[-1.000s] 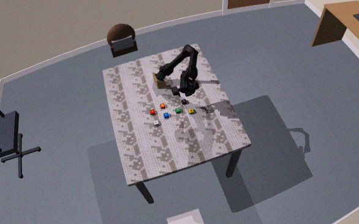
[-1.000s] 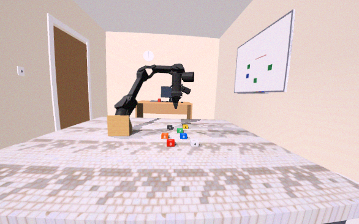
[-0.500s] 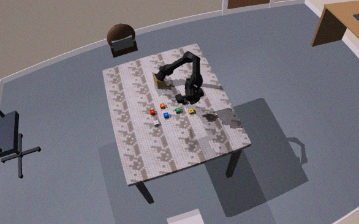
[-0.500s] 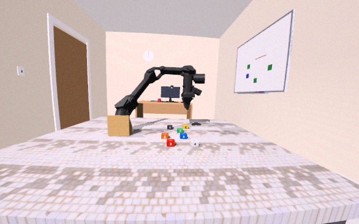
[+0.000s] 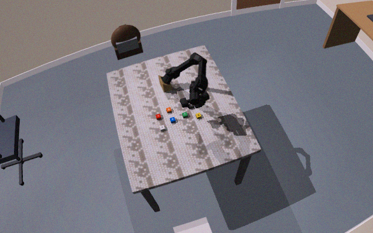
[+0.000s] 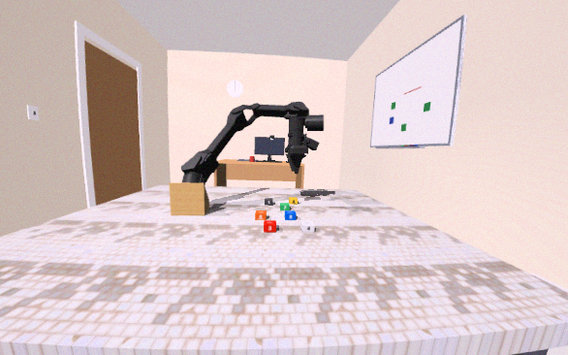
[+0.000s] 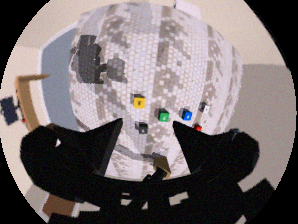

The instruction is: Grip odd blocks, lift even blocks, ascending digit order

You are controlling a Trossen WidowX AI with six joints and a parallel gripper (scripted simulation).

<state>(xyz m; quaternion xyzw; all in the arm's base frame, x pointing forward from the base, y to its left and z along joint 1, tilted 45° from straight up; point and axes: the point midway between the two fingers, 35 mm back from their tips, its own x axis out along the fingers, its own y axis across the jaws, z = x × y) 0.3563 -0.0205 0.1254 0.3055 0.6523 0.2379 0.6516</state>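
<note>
Now: the black block 120 mm below my gripper tip, 100 mm behind it and 10 mm to the left of it. The rest, counted from my gripper tip: yellow block 120 mm below, 20 mm to the left; green block 120 mm below, 60 mm to the right, 50 mm behind; blue block 160 mm to the right, 120 mm below, 50 mm behind.
</note>
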